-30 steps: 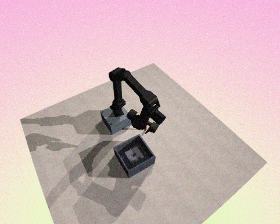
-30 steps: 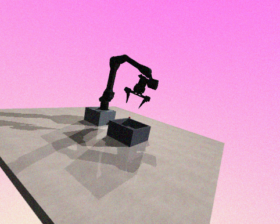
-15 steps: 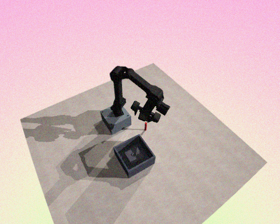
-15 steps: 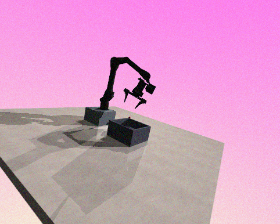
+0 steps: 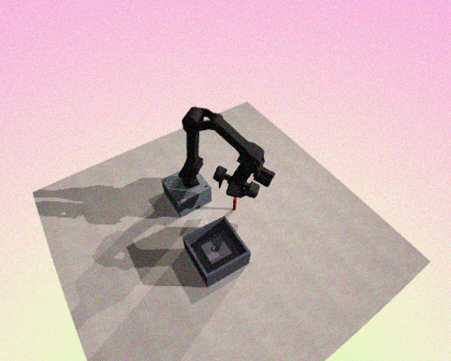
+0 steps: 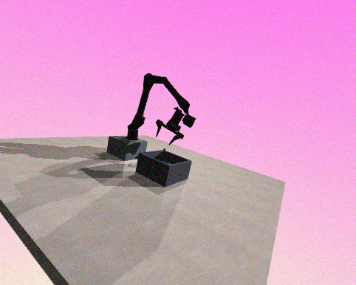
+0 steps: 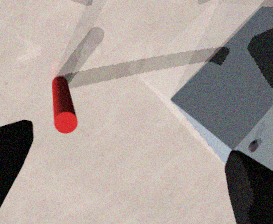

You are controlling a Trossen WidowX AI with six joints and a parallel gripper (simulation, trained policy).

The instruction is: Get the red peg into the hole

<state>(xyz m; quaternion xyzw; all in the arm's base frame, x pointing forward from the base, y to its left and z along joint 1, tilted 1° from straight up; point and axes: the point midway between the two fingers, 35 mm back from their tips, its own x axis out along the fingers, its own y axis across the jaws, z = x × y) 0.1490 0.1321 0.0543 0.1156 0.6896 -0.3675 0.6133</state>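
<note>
Now: the red peg 9 cm below my gripper tip, 2 cm to the left of it and 1 cm ahead of it. From my gripper tip the other things lie so: grey plate 19 cm ahead, 14 cm to the right, 8 cm below; grey box 19 cm ahead, 14 cm to the right, 10 cm below.
</note>
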